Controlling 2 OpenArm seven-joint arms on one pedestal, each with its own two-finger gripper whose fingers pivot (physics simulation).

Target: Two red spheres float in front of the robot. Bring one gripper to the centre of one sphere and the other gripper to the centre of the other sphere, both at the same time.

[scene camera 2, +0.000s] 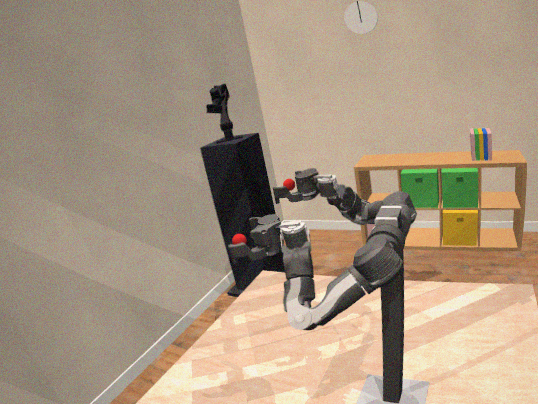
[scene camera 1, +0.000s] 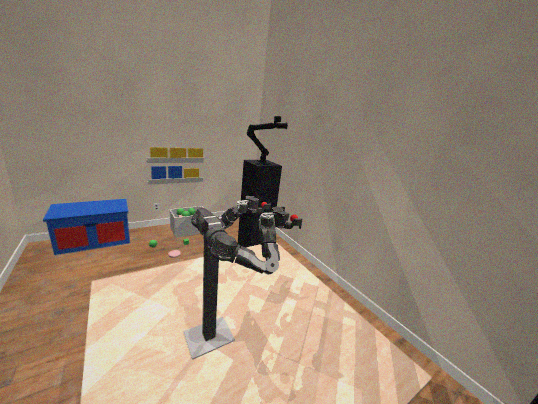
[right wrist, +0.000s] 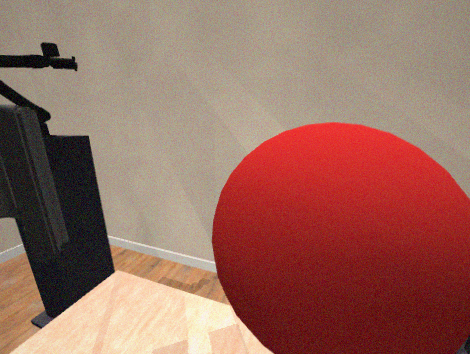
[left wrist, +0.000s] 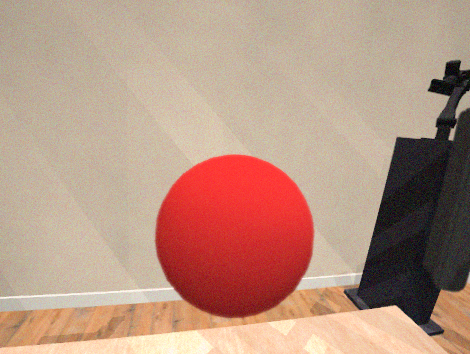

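Note:
One red sphere (scene camera 1: 264,204) (scene camera 2: 239,239) (left wrist: 235,236) floats by the fingers of my left gripper (scene camera 1: 263,206) (scene camera 2: 240,243), which is open and empty. In the left wrist view this sphere is near the middle across and somewhat below the centre; part of one finger shows at the right edge. The other red sphere (scene camera 1: 294,218) (scene camera 2: 288,184) (right wrist: 340,235) floats by the fingers of my right gripper (scene camera 1: 293,218) (scene camera 2: 286,189), also open and empty. In the right wrist view it looks larger, sits right of centre and runs past the edge; a finger shows at the left edge. Far fingers are partly hidden.
A tall black pedestal (scene camera 1: 261,182) (scene camera 2: 220,185) (left wrist: 405,215) (right wrist: 82,200) with a small black arm (scene camera 1: 257,137) (scene camera 2: 226,117) stands beyond the grippers near the wall. A blue chest (scene camera 1: 87,210), a bin with green balls and a wooden shelf unit (scene camera 2: 435,159) stand farther off.

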